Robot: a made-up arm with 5 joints.
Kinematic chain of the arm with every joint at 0, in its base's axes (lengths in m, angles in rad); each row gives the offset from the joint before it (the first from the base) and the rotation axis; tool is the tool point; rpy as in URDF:
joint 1: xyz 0.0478 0 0.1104 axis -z
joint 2: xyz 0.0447 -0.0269 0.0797 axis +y
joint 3: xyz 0.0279 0 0.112 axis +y
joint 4: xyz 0.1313 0 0.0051 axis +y
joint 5: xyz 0.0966 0.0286 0 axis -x
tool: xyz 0 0 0 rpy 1.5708 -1.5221 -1.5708
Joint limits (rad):
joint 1: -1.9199..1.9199
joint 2: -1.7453..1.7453
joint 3: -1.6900..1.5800
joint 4: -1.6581..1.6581
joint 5: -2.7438..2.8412
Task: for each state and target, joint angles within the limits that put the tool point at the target. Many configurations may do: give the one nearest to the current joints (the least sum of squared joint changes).
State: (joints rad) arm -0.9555 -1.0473 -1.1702 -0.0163 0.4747
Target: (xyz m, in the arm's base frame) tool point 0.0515 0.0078 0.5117
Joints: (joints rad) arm -0.9297 -0.8101 -0.7313 0.2528 0.4747
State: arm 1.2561 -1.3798 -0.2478 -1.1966 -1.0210
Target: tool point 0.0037 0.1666 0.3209
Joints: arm 1.3022 -1.7421 0.1665 -1.6581 -1.0210
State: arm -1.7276 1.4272 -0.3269 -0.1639 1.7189
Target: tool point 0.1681 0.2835 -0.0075
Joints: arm -1.1640 1.5726 -0.6205 -0.2070 1.7189
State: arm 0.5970 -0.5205 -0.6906 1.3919 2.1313
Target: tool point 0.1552 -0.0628 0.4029
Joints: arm 0.5428 -0.6437 -0.6549 1.5216 2.1313
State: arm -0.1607 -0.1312 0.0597 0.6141 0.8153
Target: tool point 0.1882 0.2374 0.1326
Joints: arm -1.0306 0.4104 0.1392 0.5224 0.8153
